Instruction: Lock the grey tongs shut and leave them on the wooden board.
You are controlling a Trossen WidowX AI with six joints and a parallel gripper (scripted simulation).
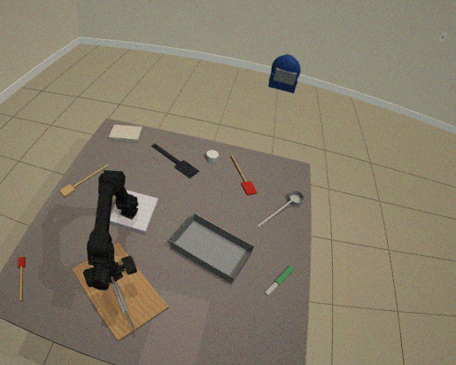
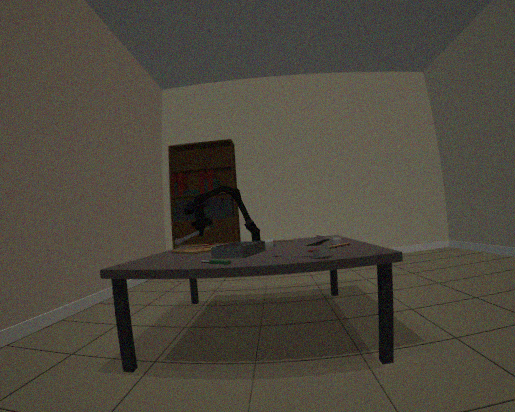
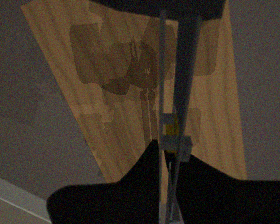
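Now: the wooden board 90 mm below my gripper tip. Round my gripper tip: roasting tin: 330 mm to the left, 280 mm ahead, 70 mm below; red spatula: 810 mm to the left, 300 mm ahead, 90 mm below; black spatula: 770 mm to the left, 90 mm below, 70 mm behind.
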